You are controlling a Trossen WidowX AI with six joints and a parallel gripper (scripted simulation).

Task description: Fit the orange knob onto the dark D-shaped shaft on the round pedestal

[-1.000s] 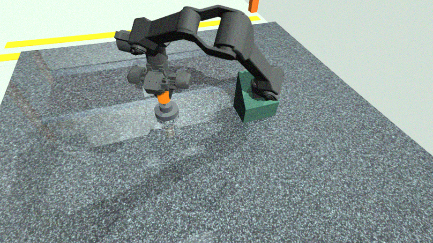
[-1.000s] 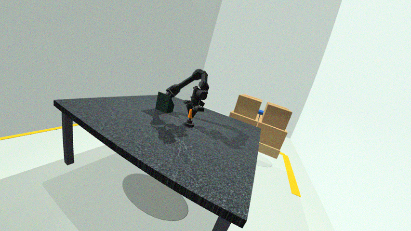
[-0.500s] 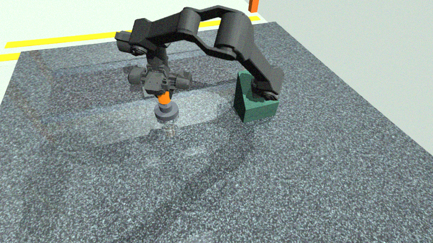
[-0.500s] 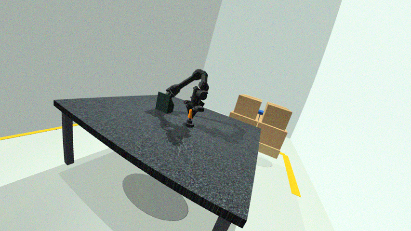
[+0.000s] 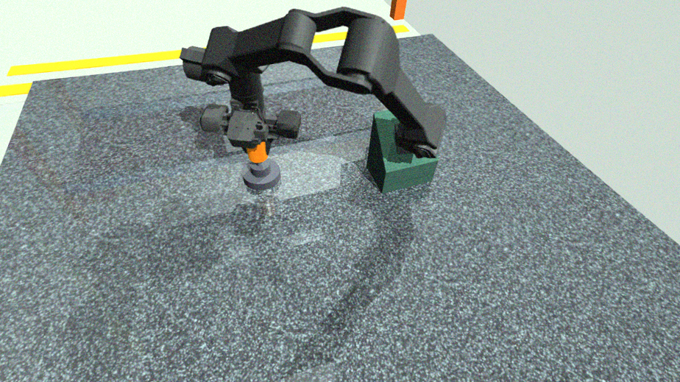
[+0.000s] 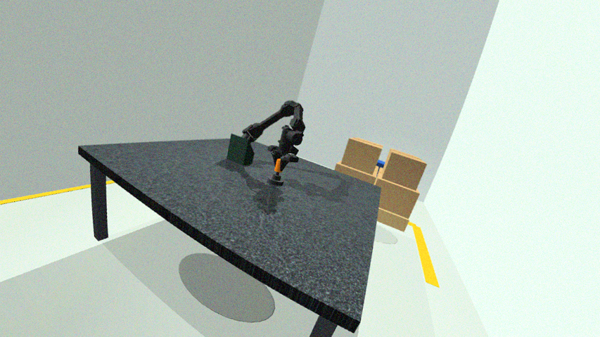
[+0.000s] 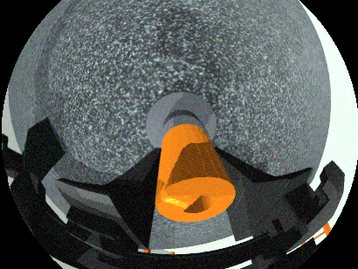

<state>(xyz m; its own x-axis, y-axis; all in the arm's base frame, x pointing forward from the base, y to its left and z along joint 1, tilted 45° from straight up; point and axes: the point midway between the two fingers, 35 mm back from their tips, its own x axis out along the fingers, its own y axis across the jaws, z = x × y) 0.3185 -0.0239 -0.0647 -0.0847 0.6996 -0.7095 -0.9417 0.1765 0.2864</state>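
Now: gripper tip 20 mm below the orange knob. The rest, counted from my gripper tip: dark shaft: 40 mm below.
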